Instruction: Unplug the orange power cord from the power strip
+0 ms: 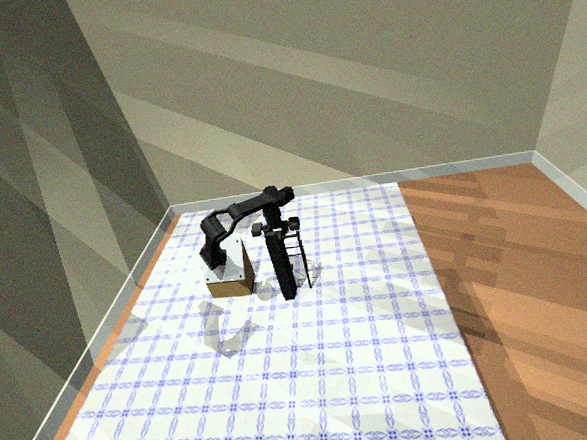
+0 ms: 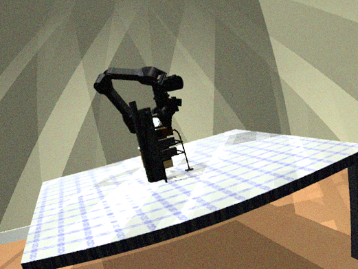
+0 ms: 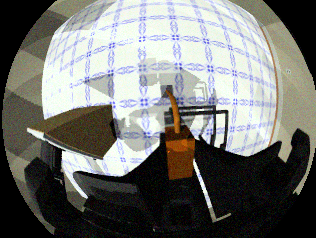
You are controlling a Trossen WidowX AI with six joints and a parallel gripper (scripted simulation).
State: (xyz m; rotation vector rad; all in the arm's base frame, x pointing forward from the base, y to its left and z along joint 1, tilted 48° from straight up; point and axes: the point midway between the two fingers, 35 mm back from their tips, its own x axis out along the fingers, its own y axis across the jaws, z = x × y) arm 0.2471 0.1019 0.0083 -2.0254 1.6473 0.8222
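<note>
Right now the orange plug is 3 cm to the right of my gripper tip and 1 cm ahead of it.
</note>
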